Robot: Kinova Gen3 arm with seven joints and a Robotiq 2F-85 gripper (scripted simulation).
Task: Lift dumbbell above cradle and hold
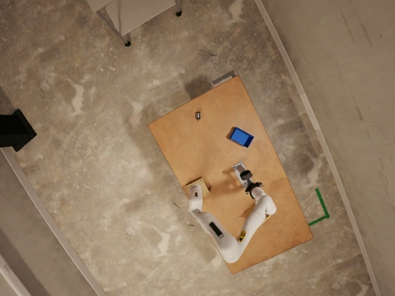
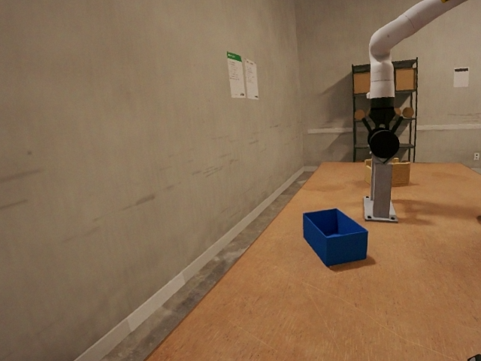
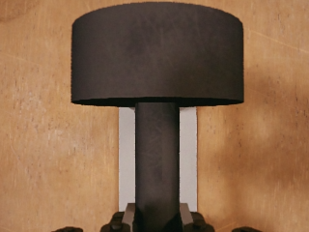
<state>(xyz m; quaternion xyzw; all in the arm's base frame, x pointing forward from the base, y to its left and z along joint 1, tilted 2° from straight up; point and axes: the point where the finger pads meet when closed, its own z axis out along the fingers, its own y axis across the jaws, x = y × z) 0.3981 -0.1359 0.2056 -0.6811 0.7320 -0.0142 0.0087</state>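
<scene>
Right now my hand is 14 cm above the grey cradle stand. From my hand the other things lie so: black dumbbell: right at my hand; blue bin: 30 cm to the left, 22 cm below, 16 cm ahead; tan wooden box: 36 cm to the right, 19 cm below, 8 cm behind.
</scene>
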